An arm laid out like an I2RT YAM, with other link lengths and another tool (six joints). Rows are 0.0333 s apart.
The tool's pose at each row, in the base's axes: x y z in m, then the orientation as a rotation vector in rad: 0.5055 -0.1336 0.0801 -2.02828 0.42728 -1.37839; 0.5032 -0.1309 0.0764 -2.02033 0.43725 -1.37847; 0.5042 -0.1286 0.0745 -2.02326 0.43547 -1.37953; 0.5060 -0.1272 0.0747 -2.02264 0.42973 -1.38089; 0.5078 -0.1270 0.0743 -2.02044 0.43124 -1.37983; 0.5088 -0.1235 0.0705 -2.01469 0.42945 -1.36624; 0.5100 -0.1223 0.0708 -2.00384 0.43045 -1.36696; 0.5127 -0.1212 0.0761 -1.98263 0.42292 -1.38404; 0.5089 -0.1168 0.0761 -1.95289 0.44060 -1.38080; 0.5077 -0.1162 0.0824 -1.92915 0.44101 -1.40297; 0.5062 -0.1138 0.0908 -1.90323 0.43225 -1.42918; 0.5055 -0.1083 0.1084 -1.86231 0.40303 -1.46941; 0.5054 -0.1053 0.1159 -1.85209 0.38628 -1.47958; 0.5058 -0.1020 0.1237 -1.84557 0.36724 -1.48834
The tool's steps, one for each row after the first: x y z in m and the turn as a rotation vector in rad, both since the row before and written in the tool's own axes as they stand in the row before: -0.0051 0.0003 -0.0003 0.00086 0.00505 0.00879; -0.0023 -0.0003 0.0021 -0.00150 -0.00063 -0.00279; 0.0000 -0.0010 0.0020 0.00308 -0.00046 -0.00331; 0.0003 0.0003 0.0018 0.00110 0.00035 0.00231; -0.0044 0.0000 0.0030 0.00810 -0.00776 0.00826; 0.0000 -0.0010 0.0014 0.00746 0.00394 0.00519; 0.0041 -0.0042 0.0016 0.01601 0.01548 -0.00241; -0.0041 -0.0036 -0.0020 0.01363 0.01198 0.02439; 0.0035 -0.0050 -0.0021 0.01275 0.02194 -0.00002; 0.0037 -0.0078 -0.0020 0.01806 0.02269 -0.00588; 0.0085 -0.0163 -0.0013 0.03629 0.03084 -0.01691; 0.0034 -0.0073 0.0002 0.01396 0.00502 -0.00905; 0.0036 -0.0076 0.0009 0.01279 0.00215 -0.01119
